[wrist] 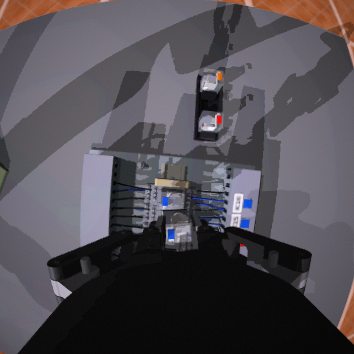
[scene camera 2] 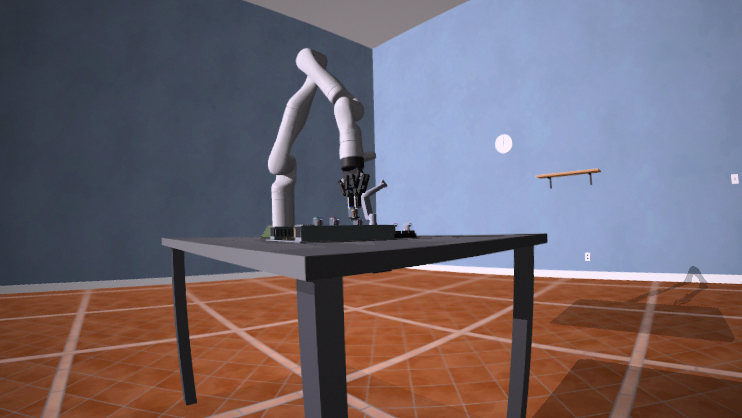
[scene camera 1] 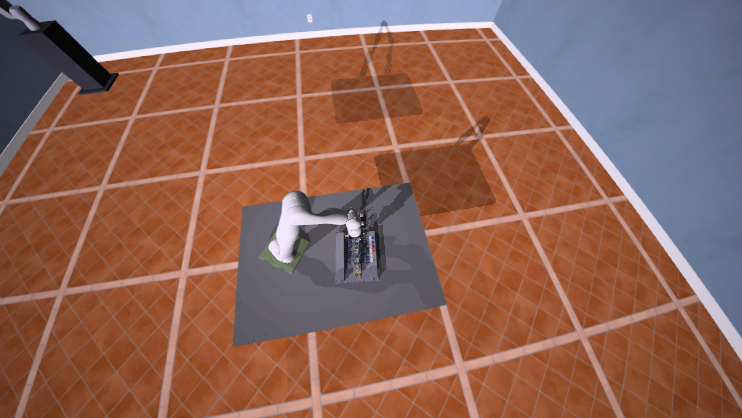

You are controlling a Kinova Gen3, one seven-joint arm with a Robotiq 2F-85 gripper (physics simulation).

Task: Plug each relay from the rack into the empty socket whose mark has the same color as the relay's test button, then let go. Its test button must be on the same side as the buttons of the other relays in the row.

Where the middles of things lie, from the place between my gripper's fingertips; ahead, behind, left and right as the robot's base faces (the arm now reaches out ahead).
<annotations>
Now: hand 16 cm to the right of the black rack [wrist: 208, 100], 8 cm above it and 5 cm short of it.
</annotations>
